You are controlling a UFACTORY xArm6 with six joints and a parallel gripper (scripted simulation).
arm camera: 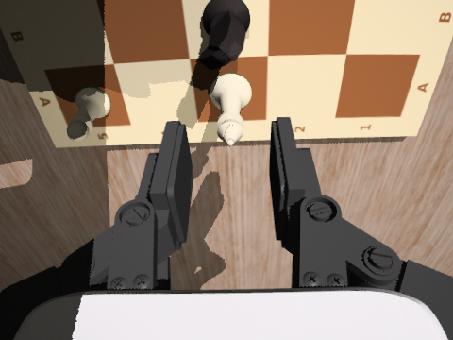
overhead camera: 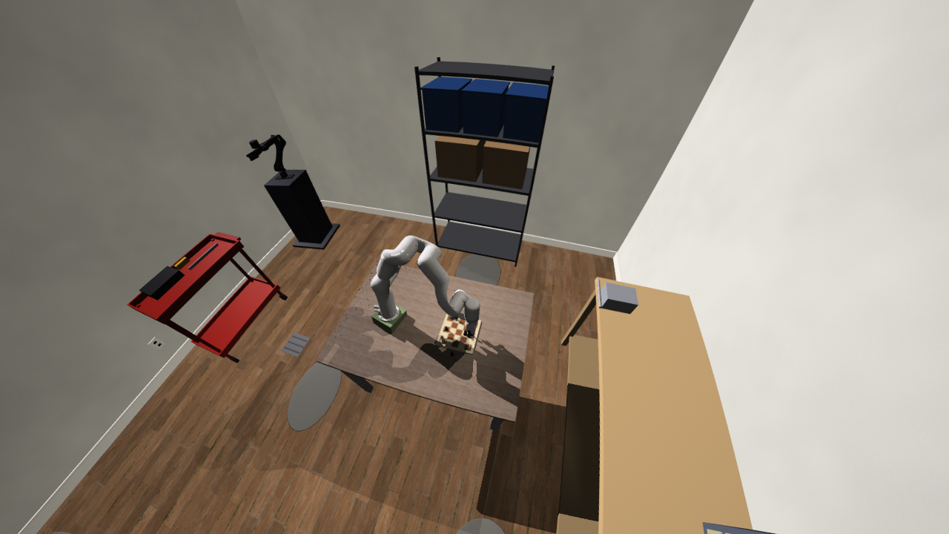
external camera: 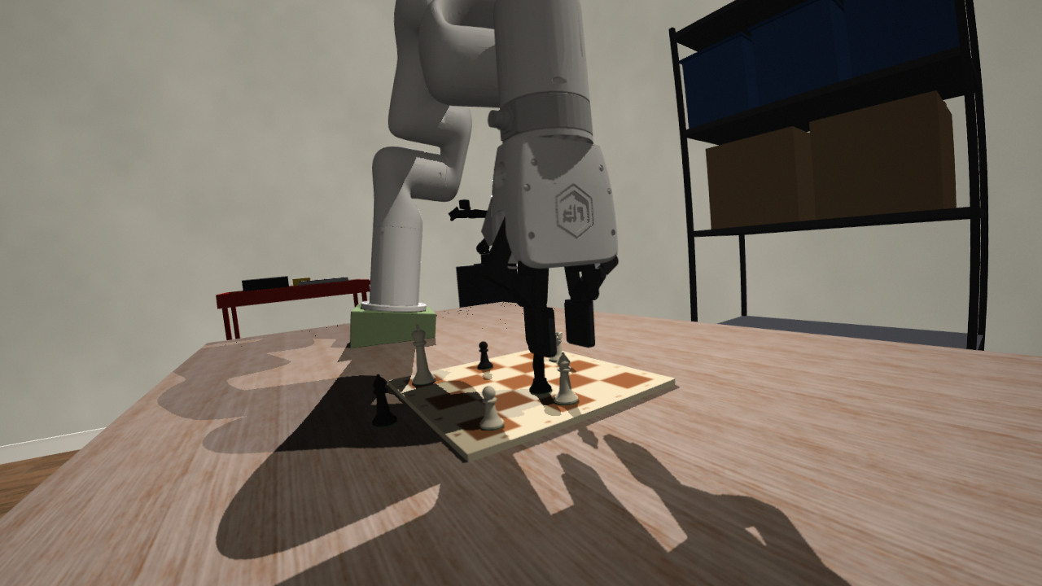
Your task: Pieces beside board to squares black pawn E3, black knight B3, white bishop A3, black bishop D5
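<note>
The white rook is 40 mm below my hand. Also, from my hand: chessboard 70 mm below, 70 mm behind, 10 mm to the left; then white pawn 70 mm to the right, 50 mm below, 10 mm behind; then tall black piece 50 mm below, 40 mm behind.
</note>
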